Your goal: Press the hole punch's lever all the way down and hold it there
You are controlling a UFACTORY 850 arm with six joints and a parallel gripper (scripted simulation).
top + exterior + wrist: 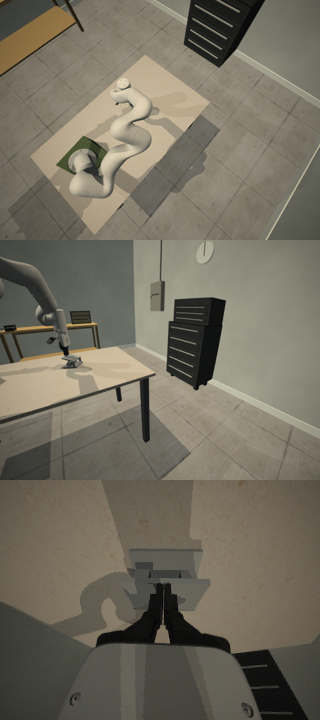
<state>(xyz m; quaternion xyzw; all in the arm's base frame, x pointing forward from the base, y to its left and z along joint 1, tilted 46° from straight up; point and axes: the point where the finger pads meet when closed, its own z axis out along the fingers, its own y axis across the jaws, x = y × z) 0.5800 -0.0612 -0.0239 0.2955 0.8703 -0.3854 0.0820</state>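
Right now my hand is 30 mm short of the grey hole punch, 20 mm to the left of it and 70 mm above it.
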